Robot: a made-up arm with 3 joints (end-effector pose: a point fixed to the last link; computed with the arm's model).
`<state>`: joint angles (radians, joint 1 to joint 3).
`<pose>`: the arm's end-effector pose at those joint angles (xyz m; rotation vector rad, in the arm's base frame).
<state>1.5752 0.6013 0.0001</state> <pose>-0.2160 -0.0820 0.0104 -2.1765 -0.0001 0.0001</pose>
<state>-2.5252 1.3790 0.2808</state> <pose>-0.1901 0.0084 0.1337 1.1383 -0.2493 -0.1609</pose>
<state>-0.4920 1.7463 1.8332</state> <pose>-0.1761 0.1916 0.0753 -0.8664 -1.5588 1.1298</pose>
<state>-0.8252 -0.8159 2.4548</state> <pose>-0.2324 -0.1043 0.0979 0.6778 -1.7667 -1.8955</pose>
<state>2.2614 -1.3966 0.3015</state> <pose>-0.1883 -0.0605 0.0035 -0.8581 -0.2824 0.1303</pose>
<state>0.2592 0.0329 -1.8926</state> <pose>-0.3701 0.0843 0.0552 -0.1990 1.8773 -0.2761</pose>
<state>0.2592 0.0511 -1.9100</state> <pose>-0.3703 0.0855 0.0562 -0.2094 1.8925 -0.2960</pose>
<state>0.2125 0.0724 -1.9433</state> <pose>-0.3705 0.0876 0.0629 -0.1889 1.9282 -0.2766</pose>
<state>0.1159 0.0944 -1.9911</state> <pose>-0.3707 0.0893 0.0757 -0.1357 1.9826 -0.2092</pose>
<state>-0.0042 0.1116 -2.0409</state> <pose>-0.3705 0.0886 0.0912 -0.0672 2.0386 -0.1096</pose>
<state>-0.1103 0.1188 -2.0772</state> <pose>-0.3703 0.0856 0.1042 -0.0052 2.0772 -0.0088</pose>
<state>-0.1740 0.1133 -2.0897</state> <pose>-0.3702 0.0824 0.1110 0.0368 2.0889 0.0634</pose>
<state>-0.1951 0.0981 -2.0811</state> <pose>-0.3702 0.0804 0.1121 0.0592 2.0792 0.1009</pose>
